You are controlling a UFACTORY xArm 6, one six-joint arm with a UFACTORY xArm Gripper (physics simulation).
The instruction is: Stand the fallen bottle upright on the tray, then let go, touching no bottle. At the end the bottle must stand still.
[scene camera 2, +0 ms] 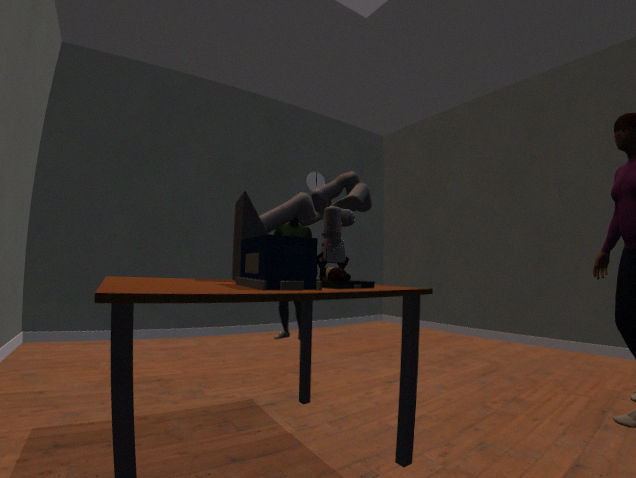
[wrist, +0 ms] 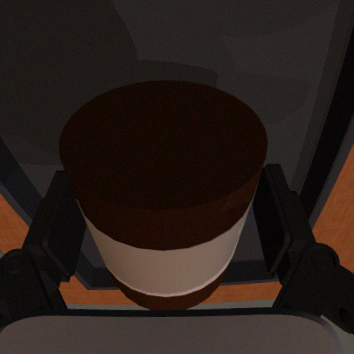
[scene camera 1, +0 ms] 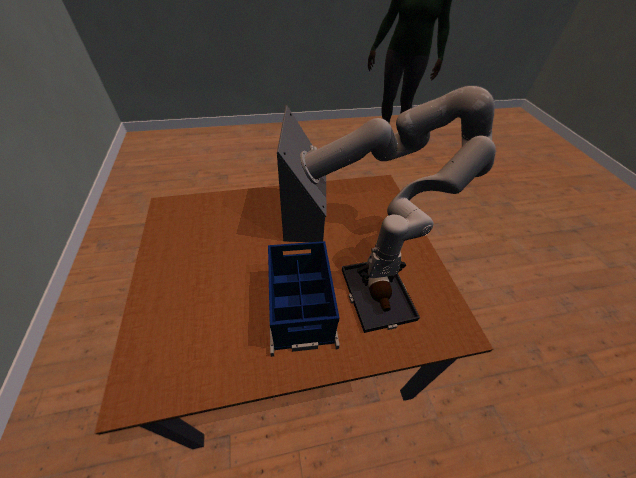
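Seen in the pictures: gripper, fingertip midpoint: [wrist: 168,187] [scene camera 1: 377,280]; arm's base, link origin: [scene camera 2: 257,227] [scene camera 1: 309,168].
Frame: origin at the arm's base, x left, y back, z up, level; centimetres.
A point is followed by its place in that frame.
Note:
A brown bottle with a white label band [scene camera 1: 380,291] @(z -19.2, x 19.1, y -42.7 cm) [scene camera 2: 339,274] @(z -21.3, x 18.9, y -44.2 cm) [wrist: 165,267] @(z -18.5, x 20.5, y -35.9 cm) lies on its side on the dark tray [scene camera 1: 366,316] @(z -25.9, x 14.3, y -47.7 cm) [scene camera 2: 364,284] @(z -24.9, x 25.7, y -51.6 cm) [wrist: 336,117] @(z -25.0, x 28.8, y -33.6 cm). Its neck points to the front edge of the table in scene camera 1, and its dark flat base shows large in the wrist view. My gripper [scene camera 1: 381,281] @(z -22.8, x 20.5, y -36.3 cm) [scene camera 2: 333,272] @(z -22.8, x 20.5, y -36.3 cm) [wrist: 168,187] @(z -22.8, x 20.5, y -36.3 cm) is open and points down, with one finger on each side of the bottle's body. In the wrist view narrow gaps show between the finger pads and the label band. The scene views partly hide the fingertips.
A blue crate with compartments [scene camera 1: 304,322] @(z -9.4, x -7.3, y -55.3 cm) [scene camera 2: 290,262] @(z -17.5, x -7.7, y -55.2 cm) stands on the table [scene camera 1: 195,318] @(z -26.5, x -41.5, y -41.8 cm) [scene camera 2: 205,296] @(z -27.1, x -37.3, y -69.3 cm), left of the tray in scene camera 1. The grey slanted arm mount [scene camera 1: 303,221] @(z -14.5, x -3.3, y -12.9 cm) [scene camera 2: 246,231] @(z -3.7, x -9.4, y -11.9 cm) is behind the crate. One person [scene camera 1: 411,35] stands beyond the table.

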